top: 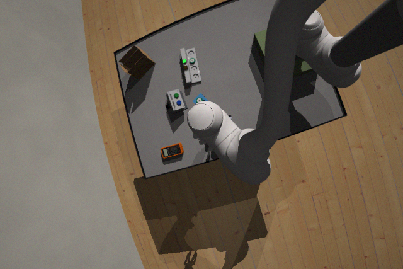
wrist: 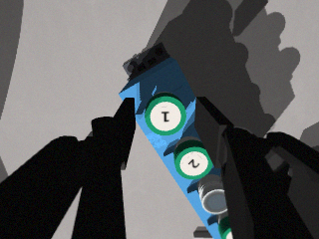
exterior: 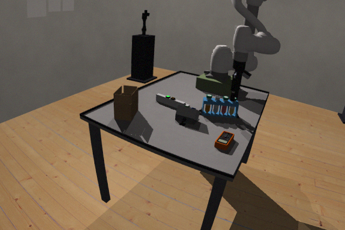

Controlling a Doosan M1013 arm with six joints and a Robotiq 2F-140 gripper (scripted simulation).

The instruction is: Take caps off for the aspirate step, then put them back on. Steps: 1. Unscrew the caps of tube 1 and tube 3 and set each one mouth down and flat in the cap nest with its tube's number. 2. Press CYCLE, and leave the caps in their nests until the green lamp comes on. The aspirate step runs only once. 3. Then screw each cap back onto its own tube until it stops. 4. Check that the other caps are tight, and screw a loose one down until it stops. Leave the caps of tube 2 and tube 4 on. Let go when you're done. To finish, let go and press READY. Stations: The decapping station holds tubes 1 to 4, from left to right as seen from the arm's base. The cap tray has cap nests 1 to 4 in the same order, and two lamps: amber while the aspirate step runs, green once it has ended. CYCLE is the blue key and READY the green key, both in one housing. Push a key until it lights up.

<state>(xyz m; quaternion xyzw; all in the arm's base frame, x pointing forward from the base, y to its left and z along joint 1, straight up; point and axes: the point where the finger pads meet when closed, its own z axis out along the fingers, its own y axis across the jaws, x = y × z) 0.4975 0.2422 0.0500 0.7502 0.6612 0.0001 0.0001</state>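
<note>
Now: hand 30 mm above the cap 1. From my hand the other things lie so: cap 2: 20 mm ahead, 50 mm to the right, 30 mm below; then key housing: 200 mm ahead, 220 mm to the right, 90 mm below; then blue key: 180 mm ahead, 190 mm to the right, 70 mm below.
</note>
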